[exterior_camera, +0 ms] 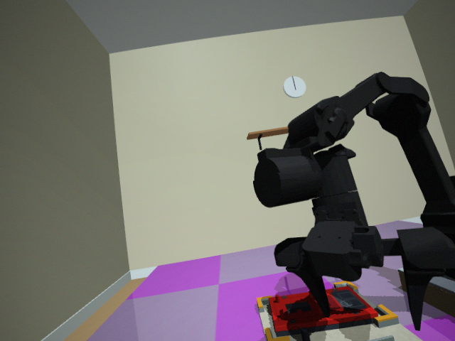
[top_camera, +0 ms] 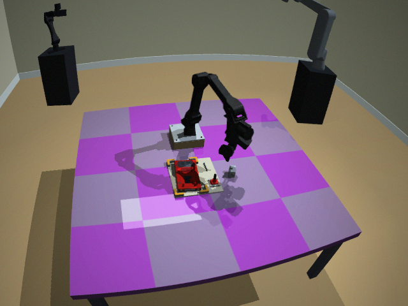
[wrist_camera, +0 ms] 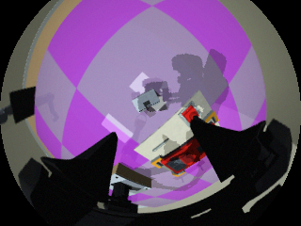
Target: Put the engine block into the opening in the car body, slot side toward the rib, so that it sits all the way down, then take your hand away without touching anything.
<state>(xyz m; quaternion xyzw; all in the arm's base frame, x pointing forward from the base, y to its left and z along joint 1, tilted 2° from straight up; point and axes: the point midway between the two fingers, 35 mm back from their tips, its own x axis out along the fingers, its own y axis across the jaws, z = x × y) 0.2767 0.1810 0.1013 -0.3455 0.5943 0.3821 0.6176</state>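
My gripper tip is 90 mm above the grey engine block and 20 mm to the right of it.
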